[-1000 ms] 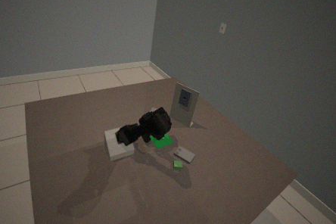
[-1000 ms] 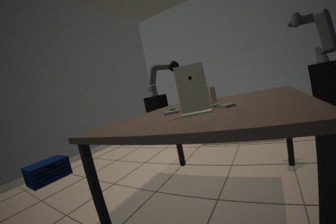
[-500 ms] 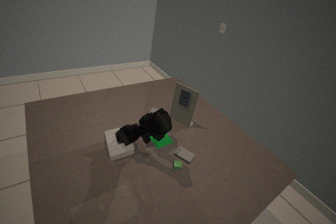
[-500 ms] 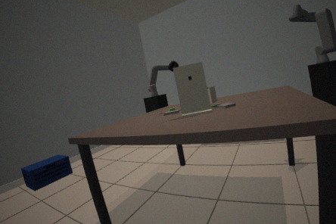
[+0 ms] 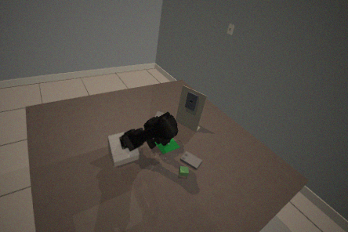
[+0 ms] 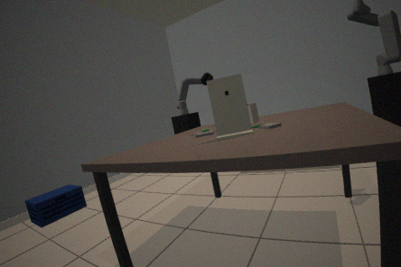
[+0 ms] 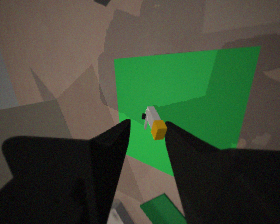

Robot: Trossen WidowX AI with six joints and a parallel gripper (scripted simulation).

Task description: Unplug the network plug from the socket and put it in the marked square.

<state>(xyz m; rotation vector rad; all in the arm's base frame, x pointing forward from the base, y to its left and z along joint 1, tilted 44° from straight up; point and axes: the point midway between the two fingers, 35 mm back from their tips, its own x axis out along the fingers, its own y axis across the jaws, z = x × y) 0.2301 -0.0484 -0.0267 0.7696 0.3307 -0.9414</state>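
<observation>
Now: the network plug right at my gripper tip. The rest, counted from my gripper tip: green marked square (10 mm behind, 20 mm below); then grey panel (210 mm ahead, 100 mm to the left, 110 mm above); then green cube (30 mm behind, 220 mm to the right, 10 mm below).
</observation>
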